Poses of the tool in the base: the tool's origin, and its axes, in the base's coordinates. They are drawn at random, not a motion.
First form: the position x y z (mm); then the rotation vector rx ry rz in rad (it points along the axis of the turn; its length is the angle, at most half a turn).
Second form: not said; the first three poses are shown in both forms.
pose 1, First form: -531.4, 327.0, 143.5, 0.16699, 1.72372, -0.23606
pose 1, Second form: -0.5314, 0.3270, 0.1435, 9.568, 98.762, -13.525
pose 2, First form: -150.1, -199.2, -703.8, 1.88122, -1.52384, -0.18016
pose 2, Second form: -0.1501, -0.1992, -0.7038, 107.786, -87.310, -10.322
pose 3, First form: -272.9, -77.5, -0.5, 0.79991, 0.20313, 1.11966
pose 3, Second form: -0.2729, -0.0775, -0.0005, 45.831, 11.638, 64.152
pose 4, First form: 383.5, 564.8, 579.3, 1.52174, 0.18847, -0.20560
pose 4, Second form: 0.3835, 0.5648, 0.5793, 87.189, 10.799, -11.780
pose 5, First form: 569.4, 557.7, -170.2, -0.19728, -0.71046, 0.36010
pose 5, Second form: 0.5694, 0.5577, -0.1702, -11.303, -40.706, 20.632
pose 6, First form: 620.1, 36.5, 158.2, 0.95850, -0.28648, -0.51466
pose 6, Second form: 0.6201, 0.0365, 0.1582, 54.918, -16.414, -29.488
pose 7, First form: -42.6, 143.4, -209.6, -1.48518, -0.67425, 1.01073
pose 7, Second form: -0.0426, 0.1434, -0.2096, -85.095, -38.632, 57.911
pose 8, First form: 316.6, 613.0, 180.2, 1.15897, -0.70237, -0.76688
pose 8, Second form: 0.3166, 0.6130, 0.1802, 66.404, -40.243, -43.939
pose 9, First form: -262.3, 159.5, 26.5, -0.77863, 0.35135, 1.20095
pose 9, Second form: -0.2623, 0.1595, 0.0265, -44.612, 20.131, 68.809
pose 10, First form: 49.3, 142.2, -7.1, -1.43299, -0.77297, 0.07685
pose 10, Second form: 0.0493, 0.1422, -0.0071, -82.104, -44.288, 4.403
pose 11, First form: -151.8, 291.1, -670.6, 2.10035, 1.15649, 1.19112
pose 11, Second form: -0.1518, 0.2911, -0.6706, 120.341, 66.262, 68.246
